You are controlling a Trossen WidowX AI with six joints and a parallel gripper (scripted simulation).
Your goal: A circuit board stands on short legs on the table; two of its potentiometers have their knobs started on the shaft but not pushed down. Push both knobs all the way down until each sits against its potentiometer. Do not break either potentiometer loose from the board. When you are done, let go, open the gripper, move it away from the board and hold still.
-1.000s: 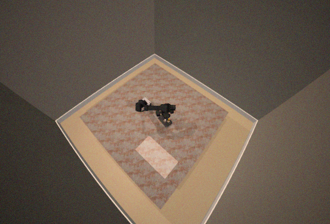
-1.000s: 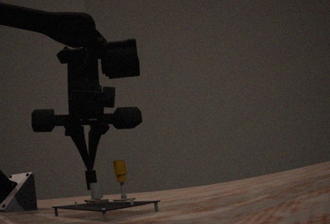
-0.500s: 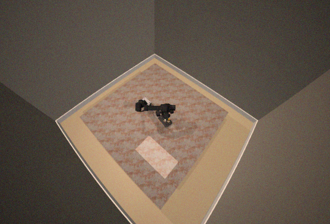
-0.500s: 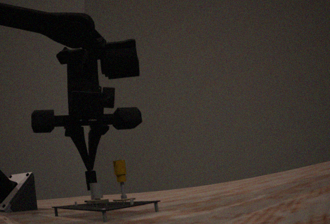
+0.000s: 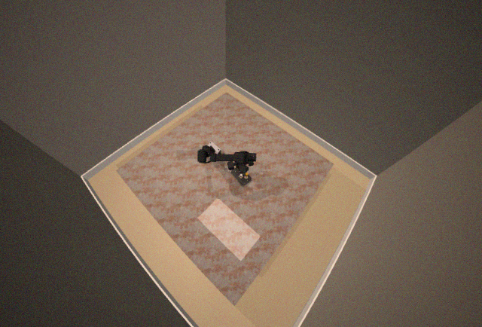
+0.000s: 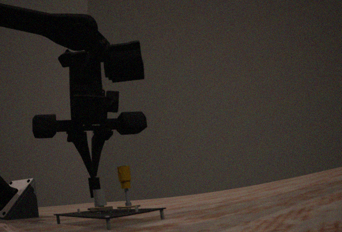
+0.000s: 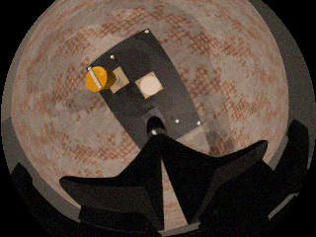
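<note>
Right now the black knob is 10 mm below my gripper tip. The rest, counted from my gripper tip: yellow knob 70 mm ahead, 10 mm to the left.
</note>
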